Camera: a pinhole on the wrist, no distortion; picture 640 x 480 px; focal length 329.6 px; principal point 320.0 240.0 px. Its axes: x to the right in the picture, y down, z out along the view. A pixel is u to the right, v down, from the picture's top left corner.
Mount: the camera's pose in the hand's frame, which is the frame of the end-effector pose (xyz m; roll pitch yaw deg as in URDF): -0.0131 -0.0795 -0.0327 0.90 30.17 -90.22
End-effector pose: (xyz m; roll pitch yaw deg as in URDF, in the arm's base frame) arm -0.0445 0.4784 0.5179 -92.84 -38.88 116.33
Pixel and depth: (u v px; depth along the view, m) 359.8 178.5 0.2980
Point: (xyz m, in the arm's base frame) -0.1455 0.1896 0.6654
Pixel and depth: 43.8 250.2 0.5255
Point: -0.6361 0.2298 0.4614
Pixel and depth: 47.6 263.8 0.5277
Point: -0.6425 0.2420 0.4790
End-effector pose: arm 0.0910 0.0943 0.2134 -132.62 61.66 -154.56
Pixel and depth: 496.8 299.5 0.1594
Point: 0.0703 -0.1419 0.2639
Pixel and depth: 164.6 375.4 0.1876
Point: 0.1855 -0.0770 0.1378
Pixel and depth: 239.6 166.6 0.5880
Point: 0.5500 -0.3192 0.2605
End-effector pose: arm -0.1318 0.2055 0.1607 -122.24 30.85 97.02
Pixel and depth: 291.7 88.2 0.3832
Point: -0.5039 0.0093 0.2935
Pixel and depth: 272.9 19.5 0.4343
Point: -0.5375 -0.1103 0.3255
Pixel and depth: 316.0 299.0 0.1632
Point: -0.3149 0.2341 0.2199
